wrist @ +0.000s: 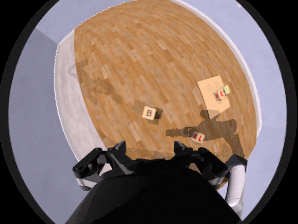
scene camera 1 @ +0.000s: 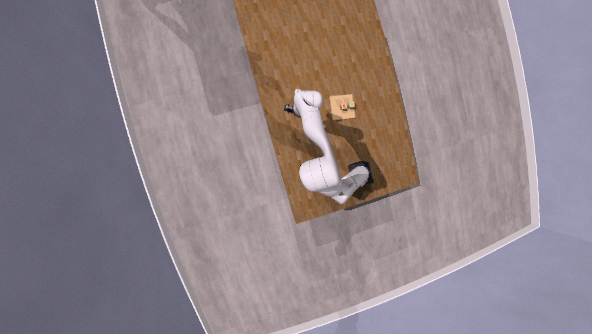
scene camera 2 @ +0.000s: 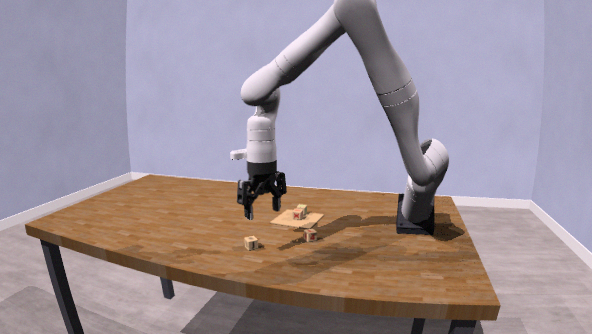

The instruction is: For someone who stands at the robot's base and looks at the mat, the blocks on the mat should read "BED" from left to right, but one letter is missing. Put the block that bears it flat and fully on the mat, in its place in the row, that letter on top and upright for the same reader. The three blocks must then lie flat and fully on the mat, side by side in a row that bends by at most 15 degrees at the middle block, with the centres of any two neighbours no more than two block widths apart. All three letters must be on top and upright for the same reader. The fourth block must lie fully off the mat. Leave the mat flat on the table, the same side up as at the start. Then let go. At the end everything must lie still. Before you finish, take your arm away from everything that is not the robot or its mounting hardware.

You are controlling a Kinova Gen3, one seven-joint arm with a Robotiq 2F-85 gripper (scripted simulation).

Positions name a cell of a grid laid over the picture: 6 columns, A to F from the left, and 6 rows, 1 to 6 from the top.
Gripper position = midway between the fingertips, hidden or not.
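Gripper in sight, (scene camera 2: C4). Gripper (wrist: D4) also visible.
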